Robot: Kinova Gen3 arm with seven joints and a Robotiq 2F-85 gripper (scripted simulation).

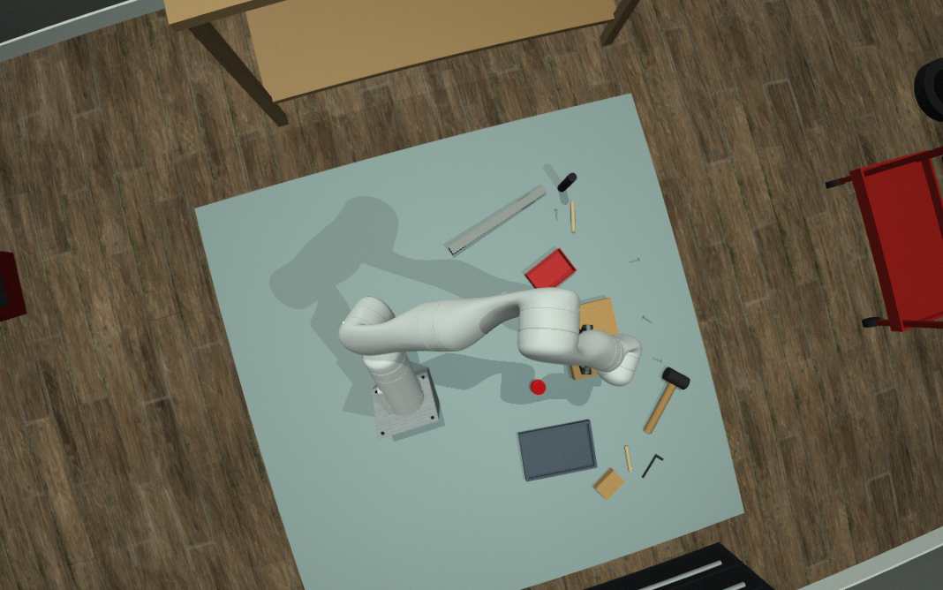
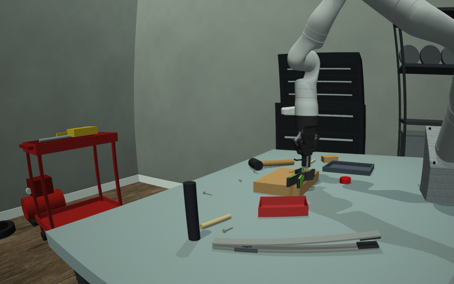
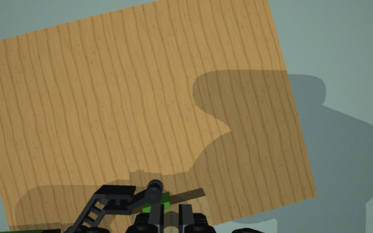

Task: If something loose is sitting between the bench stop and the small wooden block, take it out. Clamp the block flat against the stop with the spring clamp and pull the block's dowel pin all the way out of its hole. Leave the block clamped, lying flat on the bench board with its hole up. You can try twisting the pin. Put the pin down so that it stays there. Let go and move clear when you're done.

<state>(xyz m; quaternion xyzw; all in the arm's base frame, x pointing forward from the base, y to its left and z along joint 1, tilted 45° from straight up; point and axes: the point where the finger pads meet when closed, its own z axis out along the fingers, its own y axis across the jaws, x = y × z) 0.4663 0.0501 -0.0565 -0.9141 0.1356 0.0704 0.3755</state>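
The dowel pin lies 2 cm below my hand. From my hand the other things lie so: red puck 12 cm behind, 9 cm to the right, 7 cm below; small wooden block 4 cm below; wooden bench board 6 cm below, 5 cm ahead.
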